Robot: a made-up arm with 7 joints.
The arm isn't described. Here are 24 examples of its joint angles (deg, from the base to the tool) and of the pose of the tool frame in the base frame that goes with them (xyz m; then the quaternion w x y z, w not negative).
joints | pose
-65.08 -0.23 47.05 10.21 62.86 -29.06 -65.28 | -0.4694 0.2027 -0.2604 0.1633 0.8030 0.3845 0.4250
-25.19 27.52 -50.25 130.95 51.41 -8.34 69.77 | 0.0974 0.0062 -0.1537 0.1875 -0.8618 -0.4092 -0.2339
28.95 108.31 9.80 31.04 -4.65 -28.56 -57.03 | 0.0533 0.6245 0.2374 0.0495 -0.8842 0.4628 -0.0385
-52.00 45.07 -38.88 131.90 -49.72 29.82 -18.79 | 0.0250 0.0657 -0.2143 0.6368 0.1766 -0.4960 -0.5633
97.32 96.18 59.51 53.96 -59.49 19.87 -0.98 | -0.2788 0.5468 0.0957 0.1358 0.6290 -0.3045 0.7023
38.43 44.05 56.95 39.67 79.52 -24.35 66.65 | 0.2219 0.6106 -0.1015 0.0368 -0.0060 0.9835 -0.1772
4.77 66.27 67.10 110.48 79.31 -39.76 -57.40 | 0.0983 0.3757 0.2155 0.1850 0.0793 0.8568 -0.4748
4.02 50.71 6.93 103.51 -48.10 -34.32 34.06 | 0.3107 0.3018 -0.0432 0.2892 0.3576 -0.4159 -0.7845
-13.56 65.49 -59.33 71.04 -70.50 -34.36 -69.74 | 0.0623 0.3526 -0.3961 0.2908 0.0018 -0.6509 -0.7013
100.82 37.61 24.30 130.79 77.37 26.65 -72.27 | -0.0893 0.2510 0.2063 0.0798 0.2707 0.8953 -0.3447
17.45 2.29 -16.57 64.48 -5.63 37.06 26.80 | 0.3710 0.0962 -0.2631 0.8952 -0.1629 -0.3288 -0.2529
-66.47 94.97 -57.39 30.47 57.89 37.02 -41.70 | -0.0499 0.6699 -0.1165 0.3599 0.6904 0.4563 -0.4308
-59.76 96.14 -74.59 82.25 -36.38 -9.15 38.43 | -0.1943 0.4598 -0.2102 0.2453 -0.4593 0.4898 -0.6993
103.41 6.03 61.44 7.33 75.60 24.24 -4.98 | 0.5120 0.2555 0.1420 0.2457 -0.8144 -0.3008 0.4313
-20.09 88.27 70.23 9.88 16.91 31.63 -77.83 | 0.0294 0.7005 0.0267 0.2212 0.8000 0.1012 0.5485
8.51 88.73 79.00 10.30 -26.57 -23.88 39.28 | 0.0042 0.6999 0.0451 0.6791 0.5081 -0.5297 0.0060
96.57 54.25 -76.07 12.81 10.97 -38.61 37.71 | 0.3622 0.5557 0.0588 0.6008 0.3472 -0.5250 -0.4928
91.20 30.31 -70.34 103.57 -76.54 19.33 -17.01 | 0.2722 -0.0132 0.1097 0.3240 -0.6477 0.6295 0.2814
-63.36 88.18 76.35 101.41 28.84 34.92 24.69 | 0.2991 0.3325 0.0677 0.7674 0.2868 -0.4519 -0.3530
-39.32 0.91 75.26 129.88 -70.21 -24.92 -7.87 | 0.0387 0.3999 -0.0507 0.3946 0.7732 -0.2449 -0.4319
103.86 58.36 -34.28 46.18 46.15 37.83 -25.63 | 0.2868 0.4725 0.2660 0.5610 0.2643 -0.6991 0.3558
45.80 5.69 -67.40 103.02 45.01 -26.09 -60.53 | 0.2108 -0.1061 -0.0389 0.5268 -0.3709 -0.7495 0.1523
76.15 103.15 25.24 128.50 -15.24 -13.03 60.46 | -0.0518 0.1632 0.2446 0.0755 0.8682 -0.2229 -0.4369
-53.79 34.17 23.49 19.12 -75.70 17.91 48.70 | -0.2737 0.4916 -0.3188 0.6773 -0.0595 0.6734 -0.2902
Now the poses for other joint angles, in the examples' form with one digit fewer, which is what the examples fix.
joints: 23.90 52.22 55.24 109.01 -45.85 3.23 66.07
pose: 0.107 0.409 0.181 0.585 0.621 -0.444 -0.274
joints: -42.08 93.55 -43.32 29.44 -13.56 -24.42 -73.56
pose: 0.033 0.669 -0.133 0.352 0.525 -0.226 -0.741
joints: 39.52 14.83 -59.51 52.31 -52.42 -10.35 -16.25
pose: 0.390 0.061 -0.272 0.275 0.278 -0.622 -0.678
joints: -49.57 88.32 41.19 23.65 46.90 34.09 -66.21
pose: 0.115 0.679 -0.028 0.380 0.874 0.050 0.299
